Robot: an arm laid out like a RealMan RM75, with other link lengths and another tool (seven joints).
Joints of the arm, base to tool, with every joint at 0 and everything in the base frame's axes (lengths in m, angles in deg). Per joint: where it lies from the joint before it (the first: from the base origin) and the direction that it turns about. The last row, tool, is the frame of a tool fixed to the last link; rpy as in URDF.
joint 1: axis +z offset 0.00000 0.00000 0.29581
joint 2: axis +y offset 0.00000 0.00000 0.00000
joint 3: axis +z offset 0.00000 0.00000 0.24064
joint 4: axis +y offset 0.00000 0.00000 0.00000
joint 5: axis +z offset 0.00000 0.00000 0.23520
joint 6: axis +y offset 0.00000 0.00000 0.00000
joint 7: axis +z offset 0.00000 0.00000 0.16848
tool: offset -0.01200 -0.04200 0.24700 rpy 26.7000 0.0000 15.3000
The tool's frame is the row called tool.
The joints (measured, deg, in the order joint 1, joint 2, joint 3, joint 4, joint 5, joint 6, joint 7), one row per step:
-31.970, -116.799, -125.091, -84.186, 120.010, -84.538, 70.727
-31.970, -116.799, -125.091, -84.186, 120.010, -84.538, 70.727
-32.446, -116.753, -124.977, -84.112, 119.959, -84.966, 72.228
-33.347, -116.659, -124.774, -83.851, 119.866, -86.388, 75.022
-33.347, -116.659, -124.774, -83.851, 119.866, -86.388, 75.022
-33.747, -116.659, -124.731, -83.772, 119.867, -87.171, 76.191
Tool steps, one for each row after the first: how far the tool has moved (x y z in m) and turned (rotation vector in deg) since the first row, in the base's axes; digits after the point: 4 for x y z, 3 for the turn. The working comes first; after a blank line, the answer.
Tool pose at each row, in the base's axes (x y z in m, rotation vector in deg; the steps are taken from these numbers as rounded here):
-0.1045, 0.5730, -0.0323, -120.424, 4.242, -10.906
-0.1045, 0.5730, -0.0323, -120.424, 4.242, -10.906
-0.0991, 0.5713, -0.0346, -120.797, 6.632, -11.058
-0.0903, 0.5643, -0.0419, -122.084, 11.083, -11.334
-0.0903, 0.5643, -0.0419, -122.084, 11.083, -11.334
-0.0866, 0.5603, -0.0456, -122.737, 12.993, -11.472

0.0000, 0.0000, 0.0000, 0.000, 0.000, 0.000
0.0054, -0.0017, -0.0023, -0.292, 0.895, -1.782
0.0142, -0.0087, -0.0096, -1.499, 2.606, -5.097
0.0142, -0.0087, -0.0096, -1.499, 2.606, -5.097
0.0179, -0.0127, -0.0133, -2.149, 3.330, -6.521

